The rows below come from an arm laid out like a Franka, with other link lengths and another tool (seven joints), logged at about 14 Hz.
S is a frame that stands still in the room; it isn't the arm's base.
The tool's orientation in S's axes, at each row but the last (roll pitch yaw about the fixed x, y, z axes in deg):
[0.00, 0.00, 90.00]
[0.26, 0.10, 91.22]
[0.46, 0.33, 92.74]
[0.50, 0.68, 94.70]
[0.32, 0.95, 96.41]
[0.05, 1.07, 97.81]
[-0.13, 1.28, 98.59]
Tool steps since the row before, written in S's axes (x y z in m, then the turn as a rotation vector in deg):
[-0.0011, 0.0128, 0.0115, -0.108, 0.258, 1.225]
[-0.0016, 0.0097, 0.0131, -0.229, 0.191, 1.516]
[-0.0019, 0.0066, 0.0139, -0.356, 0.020, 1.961]
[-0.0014, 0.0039, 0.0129, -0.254, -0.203, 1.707]
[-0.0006, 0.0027, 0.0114, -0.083, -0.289, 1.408]
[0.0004, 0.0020, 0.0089, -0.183, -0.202, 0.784]
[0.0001, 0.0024, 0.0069, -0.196, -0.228, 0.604]
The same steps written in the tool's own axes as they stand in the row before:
[0.0128, 0.0011, 0.0115, 0.258, 0.108, 1.225]
[0.0097, 0.0015, 0.0131, 0.193, 0.232, 1.515]
[0.0066, 0.0017, 0.0139, 0.026, 0.370, 1.958]
[0.0038, 0.0012, 0.0129, -0.202, 0.285, 1.702]
[0.0026, 0.0004, 0.0114, -0.301, 0.123, 1.403]
[0.0018, -0.0007, 0.0089, -0.190, 0.209, 0.780]
[0.0022, -0.0005, 0.0069, -0.210, 0.226, 0.600]

